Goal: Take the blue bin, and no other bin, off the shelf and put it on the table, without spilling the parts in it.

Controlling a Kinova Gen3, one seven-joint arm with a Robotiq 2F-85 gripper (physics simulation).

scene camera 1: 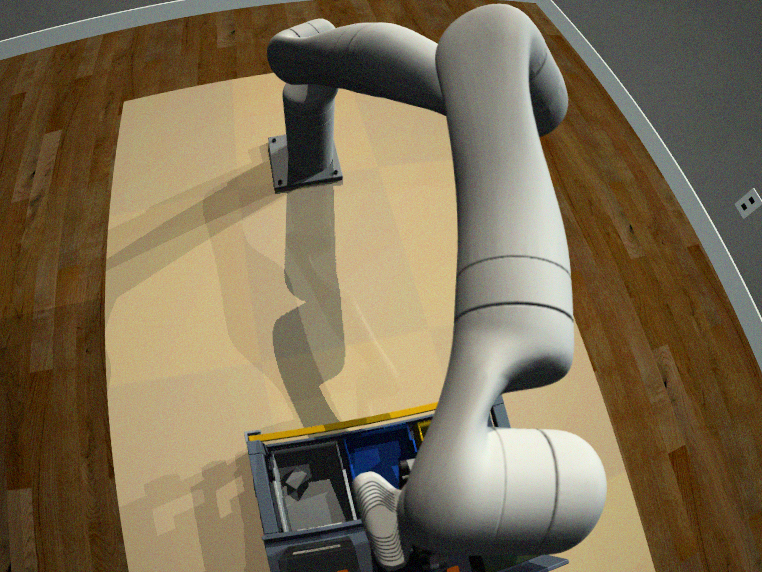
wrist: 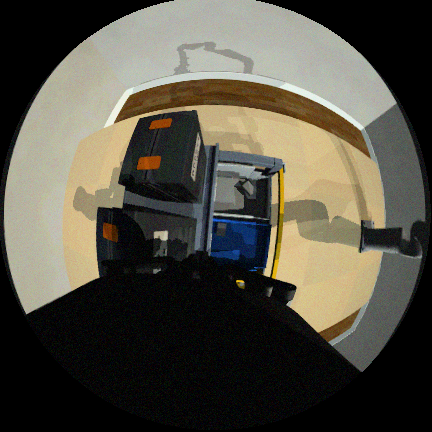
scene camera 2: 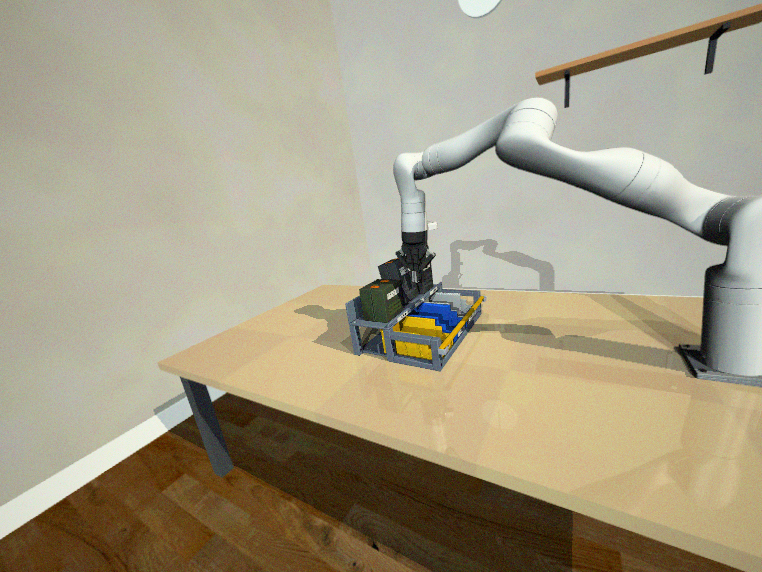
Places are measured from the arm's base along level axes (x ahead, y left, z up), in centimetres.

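Where they show: gripper, fingertip midpoint: (wrist: 200, 258) (scene camera 2: 416, 282); arm's base at its link origin: (scene camera 1: 310, 156) (wrist: 367, 238) (scene camera 2: 733, 363).
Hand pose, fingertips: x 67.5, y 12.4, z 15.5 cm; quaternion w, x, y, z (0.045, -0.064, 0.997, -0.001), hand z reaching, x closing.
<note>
Things, the pixels of their top centre, and the offset from my fingertips. Level surfaces: height alone.
- blue bin at its top centre: (scene camera 1: 390, 481) (wrist: 233, 248) (scene camera 2: 433, 309) dx -4.8, dy -0.7, dz -8.8 cm
- grey bin at its top centre: (scene camera 1: 314, 499) (wrist: 235, 188) (scene camera 2: 444, 297) dx -2.5, dy -11.4, dz -8.8 cm
- yellow bin at its top centre: (scene camera 2: 415, 325) dx -6.3, dy +10.6, dz -8.8 cm
- yellow bar at its top centre: (scene camera 1: 376, 418) (wrist: 277, 249) (scene camera 2: 464, 317) dx -14.4, dy -2.1, dz -10.4 cm
- green case at its top centre: (scene camera 2: 379, 284) dx +3.4, dy +12.4, dz +2.8 cm
- wooden table at its surface level: dz -16.9 cm
The blue bin (scene camera 1: 377, 452) (scene camera 2: 442, 313) (wrist: 238, 241) sits in the middle slot of the grey shelf (scene camera 1: 256, 482) (scene camera 2: 352, 329) (wrist: 246, 157). A grey bin (scene camera 1: 311, 488) (scene camera 2: 451, 297) (wrist: 238, 193) is on one side of it and a yellow bin (scene camera 2: 414, 329) on the other. My gripper (scene camera 2: 414, 284) is shut and empty. It hangs over the back of the shelf, by the rear edge of the blue bin and next to the dark cases. In the overhead view the arm hides it.
A yellow bar (scene camera 1: 345, 425) (scene camera 2: 464, 321) (wrist: 280, 209) runs along the shelf front. A green case (scene camera 2: 380, 301) and dark cases with orange tabs (wrist: 165, 153) stand on the shelf's upper level. The robot base (scene camera 1: 305, 165) (wrist: 379, 238) is bolted to the wooden table (scene camera 1: 180, 227) (scene camera 2: 549, 397).
</note>
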